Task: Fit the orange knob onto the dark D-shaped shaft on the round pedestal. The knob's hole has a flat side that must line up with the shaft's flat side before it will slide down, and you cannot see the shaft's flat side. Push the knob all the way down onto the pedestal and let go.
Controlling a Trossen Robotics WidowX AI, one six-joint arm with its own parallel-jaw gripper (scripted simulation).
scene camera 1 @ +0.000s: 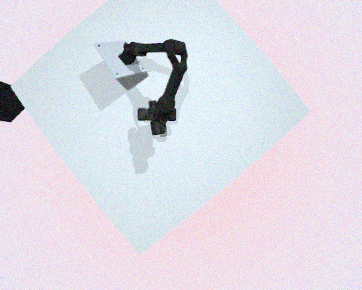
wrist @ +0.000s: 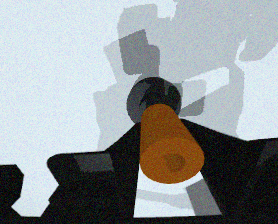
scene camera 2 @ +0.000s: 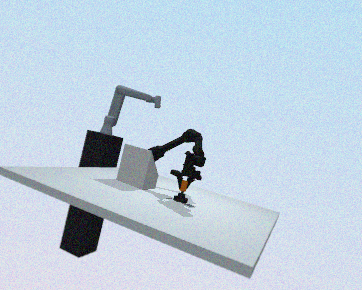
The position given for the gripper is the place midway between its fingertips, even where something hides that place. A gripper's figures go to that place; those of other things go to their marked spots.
Scene:
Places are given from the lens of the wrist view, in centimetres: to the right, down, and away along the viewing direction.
gripper (wrist: 159,124): 2, 1, 11
orange knob (wrist: 169,154): 2, 3, 8

